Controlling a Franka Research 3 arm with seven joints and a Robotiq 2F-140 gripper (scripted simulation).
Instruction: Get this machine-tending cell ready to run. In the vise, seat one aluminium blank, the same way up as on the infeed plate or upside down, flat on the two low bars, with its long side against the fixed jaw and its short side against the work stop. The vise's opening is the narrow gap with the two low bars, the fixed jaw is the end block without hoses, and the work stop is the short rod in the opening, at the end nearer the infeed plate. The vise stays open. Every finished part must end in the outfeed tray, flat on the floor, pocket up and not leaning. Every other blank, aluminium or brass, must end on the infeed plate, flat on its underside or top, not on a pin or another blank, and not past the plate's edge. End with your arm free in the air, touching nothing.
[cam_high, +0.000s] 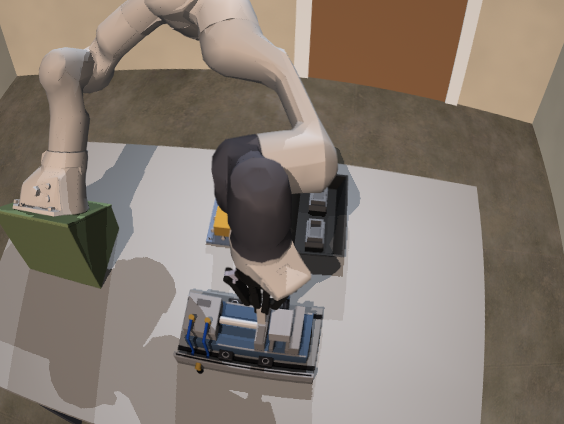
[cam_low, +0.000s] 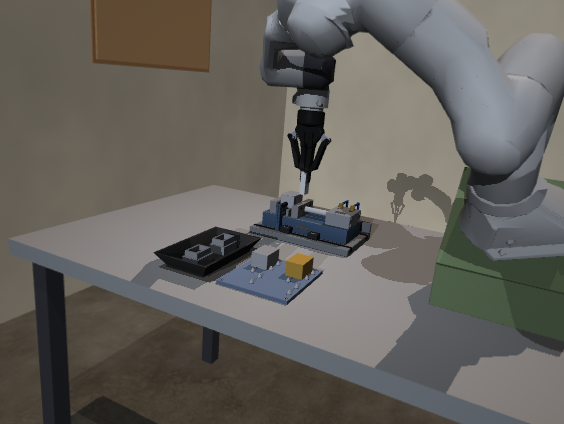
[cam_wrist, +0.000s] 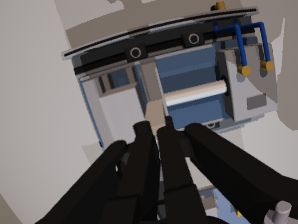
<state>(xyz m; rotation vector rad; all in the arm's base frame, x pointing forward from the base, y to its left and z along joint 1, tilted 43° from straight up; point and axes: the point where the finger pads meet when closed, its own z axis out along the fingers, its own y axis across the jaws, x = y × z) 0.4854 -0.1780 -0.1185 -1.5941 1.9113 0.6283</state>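
Now: hand 3 cm past the blue vise and 11 cm above it. From my hand the other things lie so: brass blank (10 cm behind, 30 cm to the left, 13 cm below); aluminium blank (1 cm behind, 29 cm to the left, 13 cm below).
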